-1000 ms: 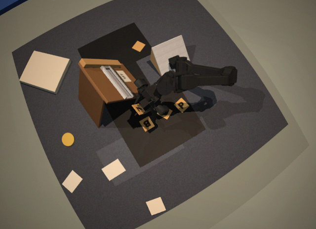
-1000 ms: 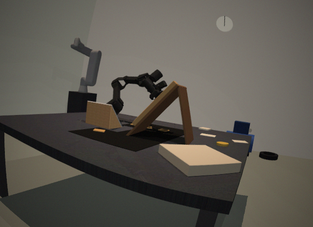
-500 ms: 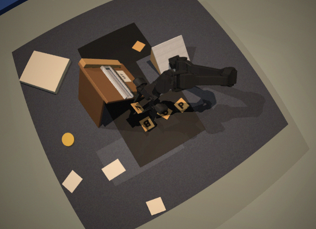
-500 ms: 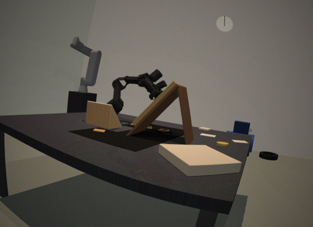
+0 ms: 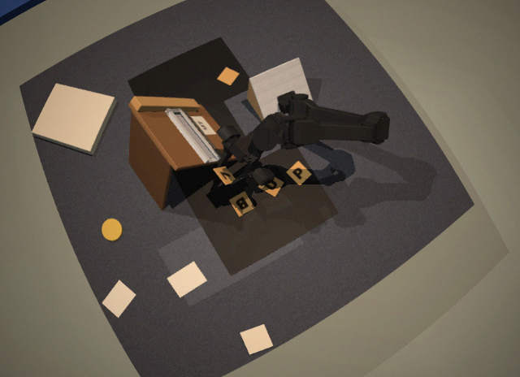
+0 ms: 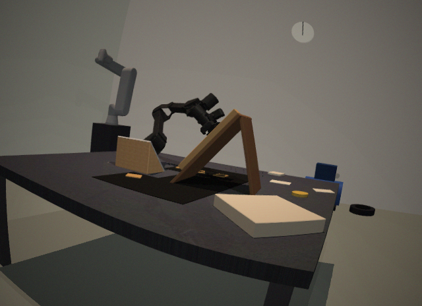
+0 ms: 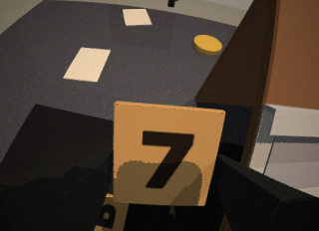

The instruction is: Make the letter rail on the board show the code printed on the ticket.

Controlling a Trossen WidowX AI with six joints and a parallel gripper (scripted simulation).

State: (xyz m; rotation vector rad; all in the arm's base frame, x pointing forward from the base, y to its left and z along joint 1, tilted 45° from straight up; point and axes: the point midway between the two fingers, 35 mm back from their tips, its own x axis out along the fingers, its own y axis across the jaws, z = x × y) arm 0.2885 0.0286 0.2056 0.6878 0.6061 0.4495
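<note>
Now: the white ticket 2 cm behind my gripper tip, 20 cm to the right of it and 8 cm below it. The rest, counted from my gripper tip: dark mat (11 cm behind, 16 cm to the right, 16 cm below); letter tile (right at my gripper tip); yellow disc (38 cm ahead, 5 cm to the right, 15 cm below).
</note>
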